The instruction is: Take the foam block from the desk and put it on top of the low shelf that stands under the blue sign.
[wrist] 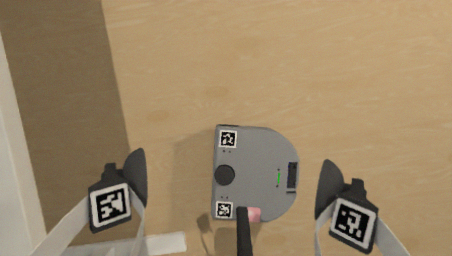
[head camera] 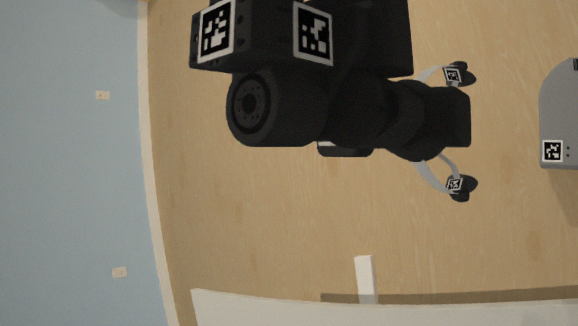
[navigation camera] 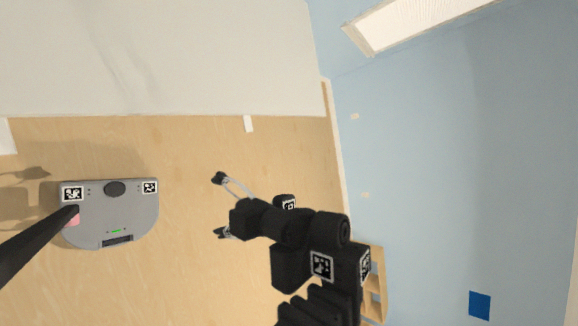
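Where they show: gripper, fingertip midpoint: [wrist: 231, 173] [navigation camera: 217, 203]; robot's base, link origin: [wrist: 227, 164] [navigation camera: 115, 188].
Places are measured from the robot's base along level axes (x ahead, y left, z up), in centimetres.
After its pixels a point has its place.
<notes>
My gripper [head camera: 461, 131] {x -2.1, y -19.2, z 82.0 cm} [navigation camera: 219, 205] {x -2.1, y -19.2, z 82.0 cm} [wrist: 231, 173] {x -2.1, y -19.2, z 82.0 cm} is open above the wooden floor, its two fingertips wide apart with no object between them. The foam block does not show in the current views. The white desk [head camera: 375, 316] {x 30.3, y -37.4, z 72.1 cm} [navigation camera: 200, 60] {x 42.2, y -18.8, z 72.0 cm} shows in part, at the bottom of the head view and the top of the navigation view, apart from the gripper. The blue sign [navigation camera: 479, 305] {x -187.6, y -315.7, z 175.5 cm} is on the blue wall, low at the right of the navigation view. Below it on the wall side stands the low wooden shelf [navigation camera: 383, 285] {x -189.6, y -292.4, z 61.1 cm}, partly hidden behind my arm and wrist.
My grey base [head camera: 560, 110] {x -11.3, y -10.5, z 16.0 cm} [navigation camera: 110, 215] {x -11.4, y 1.8, z 16.0 cm} [wrist: 260, 170] {x -12.3, y -2.4, z 16.0 cm} is on the floor beyond the fingertips. A white desk leg [head camera: 365, 277] [navigation camera: 248, 123] [wrist: 167, 243] sticks out from the desk. The blue wall [head camera: 65, 175] {x 16.7, y -273.3, z 72.0 cm} [navigation camera: 425, 150] {x 23.2, y -271.8, z 124.5 cm} carries small outlets and meets the floor at a pale baseboard.
</notes>
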